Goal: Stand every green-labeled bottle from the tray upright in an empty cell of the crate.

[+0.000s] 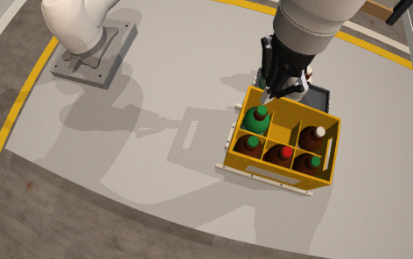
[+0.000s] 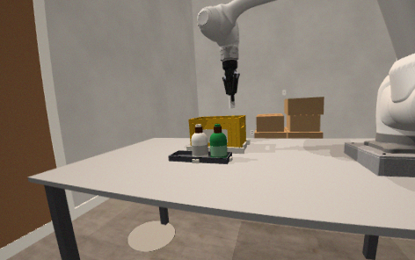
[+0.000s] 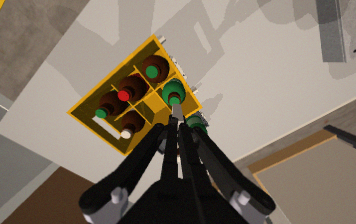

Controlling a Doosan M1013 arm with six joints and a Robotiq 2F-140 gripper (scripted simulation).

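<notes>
Right now my hand is 18 cm to the right of the white-labeled bottle, 17 cm above it and 11 cm short of it. Also, from my hand: red-capped bottle: 17 cm below, 9 cm ahead, 8 cm to the right; brown bottle: 17 cm below, 17 cm ahead; yellow crate: 17 cm below, 9 cm ahead, 4 cm to the right.
</notes>
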